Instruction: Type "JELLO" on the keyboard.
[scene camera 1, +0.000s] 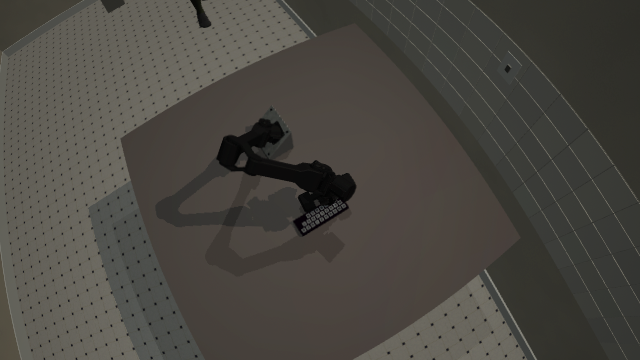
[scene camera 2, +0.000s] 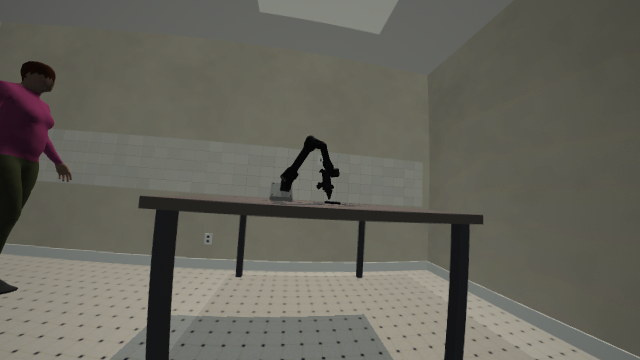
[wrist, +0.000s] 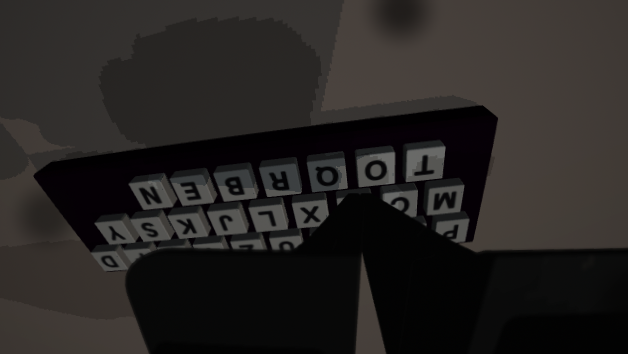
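Pixels of known places: gripper, between the fingertips: (scene camera 1: 329, 204) (scene camera 2: 329, 199) (wrist: 358, 205); arm's base, origin of its link: (scene camera 1: 275, 132) (scene camera 2: 285, 188).
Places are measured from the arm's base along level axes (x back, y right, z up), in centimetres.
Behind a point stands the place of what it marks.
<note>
The black keyboard (scene camera 1: 322, 217) {x -34.3, y -1.2, z -6.6 cm} (scene camera 2: 334, 202) {x -32.7, y 8.2, z -7.3 cm} (wrist: 95, 182) {x -31.0, y 5.5, z -7.2 cm} with light letter keys lies on the table and appears upside down in the wrist view. There the E key (wrist: 192, 190) {x -31.2, y 1.0, z -6.7 cm}, J key (wrist: 227, 222) {x -32.9, y -0.1, z -6.7 cm}, L key (wrist: 267, 217) {x -32.7, y -1.8, z -6.7 cm} and O key (wrist: 375, 169) {x -30.6, y -6.2, z -6.7 cm} show. My gripper (scene camera 2: 328, 198) {x -31.4, y -5.5, z -5.7 cm} (wrist: 358, 205) {x -31.4, y -5.5, z -5.7 cm} is shut and empty, pointing down over the keyboard. In the wrist view its tips cover most of the key between X and C, just below the Q and O keys. Its fingers hide parts of the lower row. I cannot tell whether the tips touch a key.
The brown table (scene camera 1: 400, 200) {x -41.8, y -29.4, z -8.4 cm} (scene camera 2: 210, 206) {x 19.4, y 65.8, z -10.3 cm} carries the arm's base plate (scene camera 1: 270, 146) {x -2.4, y 3.6, z -3.4 cm} (scene camera 2: 281, 197) {x 1.5, y 6.9, z -6.3 cm}, behind the keyboard. The arm casts dark shadows over the table and part of the keyboard. A person (scene camera 1: 202, 20) (scene camera 2: 22, 120) in a pink top stands off the table.
</note>
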